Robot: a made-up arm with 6 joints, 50 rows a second.
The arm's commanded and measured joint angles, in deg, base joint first. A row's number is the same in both.
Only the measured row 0 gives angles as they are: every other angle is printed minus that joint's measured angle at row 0.
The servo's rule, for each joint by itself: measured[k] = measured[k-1] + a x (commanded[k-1-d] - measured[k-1]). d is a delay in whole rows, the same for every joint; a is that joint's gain. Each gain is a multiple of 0.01, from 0.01 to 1. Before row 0 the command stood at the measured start. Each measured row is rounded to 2 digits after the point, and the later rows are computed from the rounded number. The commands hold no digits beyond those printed.
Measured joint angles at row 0:
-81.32 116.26 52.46 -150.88 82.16 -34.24
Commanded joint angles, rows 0 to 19:
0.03 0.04 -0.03 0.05 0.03 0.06
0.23 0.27 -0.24 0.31 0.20 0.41
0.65 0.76 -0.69 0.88 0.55 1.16
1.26 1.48 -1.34 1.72 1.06 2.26
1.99 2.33 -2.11 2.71 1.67 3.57
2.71 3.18 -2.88 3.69 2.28 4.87
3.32 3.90 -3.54 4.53 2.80 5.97
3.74 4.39 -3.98 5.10 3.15 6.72
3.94 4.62 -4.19 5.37 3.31 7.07
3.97 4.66 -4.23 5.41 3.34 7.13
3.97 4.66 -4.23 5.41 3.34 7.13
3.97 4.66 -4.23 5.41 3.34 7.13
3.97 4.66 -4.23 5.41 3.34 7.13
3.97 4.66 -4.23 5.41 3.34 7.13
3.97 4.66 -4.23 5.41 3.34 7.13
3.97 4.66 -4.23 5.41 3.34 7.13
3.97 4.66 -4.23 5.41 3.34 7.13
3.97 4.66 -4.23 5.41 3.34 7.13
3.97 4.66 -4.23 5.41 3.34 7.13
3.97 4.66 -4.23 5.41 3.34 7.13
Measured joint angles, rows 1 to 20:
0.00 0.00 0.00 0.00 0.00 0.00
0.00 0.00 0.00 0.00 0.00 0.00
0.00 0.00 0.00 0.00 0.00 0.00
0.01 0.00 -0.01 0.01 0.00 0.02
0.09 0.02 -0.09 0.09 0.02 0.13
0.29 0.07 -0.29 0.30 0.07 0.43
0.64 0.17 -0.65 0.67 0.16 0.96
1.13 0.32 -1.15 1.20 0.30 1.72
1.70 0.52 -1.74 1.85 0.48 2.63
2.28 0.76 -2.35 2.55 0.69 3.60
2.81 1.01 -2.90 3.21 0.91 4.50
3.22 1.26 -3.34 3.77 1.13 5.25
3.49 1.50 -3.64 4.20 1.33 5.80
3.66 1.72 -3.84 4.51 1.51 6.19
3.77 1.93 -3.97 4.74 1.67 6.46
3.84 2.12 -4.06 4.91 1.82 6.65
3.89 2.30 -4.12 5.04 1.96 6.79
3.92 2.47 -4.16 5.14 2.08 6.89
3.94 2.62 -4.18 5.21 2.19 6.96
3.95 2.76 -4.20 5.26 2.29 7.01
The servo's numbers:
d 3
a 0.36 0.07 0.34 0.26 0.09 0.29

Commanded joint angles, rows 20 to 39:
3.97 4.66 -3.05 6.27 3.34 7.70
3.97 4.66 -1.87 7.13 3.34 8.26
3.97 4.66 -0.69 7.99 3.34 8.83
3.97 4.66 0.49 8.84 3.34 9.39
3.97 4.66 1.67 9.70 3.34 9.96
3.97 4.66 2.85 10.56 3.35 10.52
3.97 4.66 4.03 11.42 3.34 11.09
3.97 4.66 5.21 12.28 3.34 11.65
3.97 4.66 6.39 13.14 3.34 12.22
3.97 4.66 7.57 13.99 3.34 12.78
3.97 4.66 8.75 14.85 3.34 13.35
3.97 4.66 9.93 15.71 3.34 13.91
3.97 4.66 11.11 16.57 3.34 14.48
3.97 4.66 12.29 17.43 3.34 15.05
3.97 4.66 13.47 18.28 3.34 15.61
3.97 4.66 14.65 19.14 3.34 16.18
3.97 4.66 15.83 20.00 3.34 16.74
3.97 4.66 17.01 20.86 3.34 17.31
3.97 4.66 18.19 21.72 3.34 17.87
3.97 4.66 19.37 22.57 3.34 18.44
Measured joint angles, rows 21 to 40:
3.96 2.89 -4.21 5.30 2.38 7.04
3.96 3.01 -4.22 5.33 2.47 7.07
3.96 3.13 -4.22 5.35 2.55 7.09
3.96 3.24 -3.82 5.59 2.62 7.27
3.96 3.34 -3.16 5.99 2.68 7.56
3.96 3.43 -2.32 6.51 2.74 7.93
3.96 3.52 -1.36 7.12 2.79 8.35
3.96 3.60 -0.33 7.79 2.84 8.82
3.96 3.67 0.75 8.51 2.89 9.31
3.96 3.74 1.87 9.27 2.93 9.83
3.96 3.80 3.01 10.05 2.97 10.36
3.96 3.86 4.16 10.85 3.00 10.90
3.96 3.92 5.32 11.67 3.03 11.45
3.96 3.97 6.49 12.50 3.06 12.00
3.96 4.02 7.66 13.33 3.09 12.55
3.96 4.06 8.83 14.17 3.11 13.11
3.96 4.10 10.01 15.02 3.13 13.67
3.96 4.14 11.19 15.87 3.15 14.23
3.96 4.18 12.37 16.72 3.17 14.80
3.96 4.21 13.55 17.57 3.19 15.36

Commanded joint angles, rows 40 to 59:
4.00 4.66 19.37 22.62 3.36 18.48
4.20 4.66 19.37 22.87 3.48 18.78
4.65 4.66 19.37 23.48 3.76 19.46
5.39 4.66 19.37 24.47 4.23 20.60
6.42 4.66 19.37 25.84 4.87 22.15
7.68 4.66 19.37 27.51 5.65 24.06
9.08 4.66 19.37 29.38 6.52 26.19
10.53 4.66 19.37 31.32 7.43 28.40
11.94 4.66 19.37 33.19 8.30 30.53
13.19 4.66 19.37 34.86 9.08 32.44
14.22 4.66 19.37 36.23 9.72 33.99
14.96 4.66 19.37 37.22 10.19 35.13
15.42 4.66 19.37 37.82 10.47 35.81
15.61 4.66 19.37 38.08 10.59 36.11
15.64 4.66 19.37 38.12 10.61 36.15
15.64 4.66 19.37 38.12 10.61 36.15
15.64 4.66 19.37 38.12 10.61 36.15
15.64 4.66 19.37 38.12 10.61 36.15
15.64 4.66 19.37 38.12 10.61 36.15
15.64 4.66 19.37 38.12 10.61 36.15
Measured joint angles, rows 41 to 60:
3.96 4.24 14.73 18.43 3.20 15.93
3.96 4.27 15.91 19.29 3.21 16.49
3.96 4.30 17.09 20.14 3.22 17.06
3.97 4.33 17.87 20.78 3.23 17.47
4.05 4.35 18.38 21.32 3.25 17.85
4.27 4.37 18.72 21.88 3.30 18.32
4.67 4.39 18.94 22.55 3.38 18.98
5.30 4.41 19.09 23.41 3.51 19.90
6.16 4.43 19.19 24.48 3.70 21.11
7.21 4.45 19.25 25.75 3.95 22.58
8.41 4.46 19.29 27.20 4.26 24.27
9.68 4.47 19.32 28.76 4.62 26.09
10.94 4.48 19.34 30.35 5.02 27.93
12.12 4.49 19.35 31.88 5.44 29.69
13.14 4.50 19.36 33.27 5.87 31.27
13.96 4.51 19.36 34.45 6.28 32.59
14.55 4.52 19.36 35.39 6.67 33.61
14.94 4.53 19.36 36.10 7.02 34.35
15.19 4.54 19.36 36.63 7.34 34.87
15.35 4.55 19.36 37.02 7.63 35.24

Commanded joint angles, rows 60 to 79:
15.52 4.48 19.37 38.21 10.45 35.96
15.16 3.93 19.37 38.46 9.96 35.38
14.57 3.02 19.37 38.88 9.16 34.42
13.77 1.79 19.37 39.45 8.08 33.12
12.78 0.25 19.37 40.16 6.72 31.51
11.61 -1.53 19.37 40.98 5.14 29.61
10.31 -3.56 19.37 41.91 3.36 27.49
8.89 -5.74 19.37 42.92 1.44 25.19
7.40 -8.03 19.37 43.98 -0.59 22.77
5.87 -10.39 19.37 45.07 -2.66 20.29
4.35 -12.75 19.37 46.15 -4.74 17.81
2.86 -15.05 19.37 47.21 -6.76 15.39
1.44 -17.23 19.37 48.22 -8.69 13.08
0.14 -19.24 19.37 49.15 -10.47 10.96
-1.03 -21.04 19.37 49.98 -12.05 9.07
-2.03 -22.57 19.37 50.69 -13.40 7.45
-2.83 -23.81 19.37 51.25 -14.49 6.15
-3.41 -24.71 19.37 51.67 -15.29 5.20
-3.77 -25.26 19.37 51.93 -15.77 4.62
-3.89 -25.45 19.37 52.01 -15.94 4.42
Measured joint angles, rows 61 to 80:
15.45 4.56 19.36 37.31 7.90 35.50
15.52 4.57 19.36 37.52 8.14 35.69
15.56 4.58 19.36 37.68 8.36 35.82
15.55 4.57 19.36 37.82 8.55 35.86
15.41 4.53 19.36 37.99 8.68 35.72
15.11 4.42 19.36 38.22 8.72 35.34
14.63 4.24 19.36 38.54 8.66 34.70
13.96 3.96 19.36 38.96 8.49 33.77
13.11 3.58 19.36 39.49 8.19 32.56
12.10 3.08 19.36 40.12 7.76 31.09
10.94 2.46 19.36 40.85 7.19 29.38
9.67 1.73 19.36 41.66 6.49 27.46
8.30 0.88 19.36 42.55 5.67 25.38
6.88 -0.07 19.36 43.49 4.73 23.18
5.43 -1.12 19.36 44.46 3.70 20.92
3.99 -2.25 19.36 45.44 2.58 18.65
2.60 -3.44 19.36 46.40 1.41 16.42
1.29 -4.67 19.36 47.33 0.20 14.29
0.09 -5.92 19.36 48.20 -1.02 12.31
-0.96 -7.17 19.36 48.99 -2.23 10.52

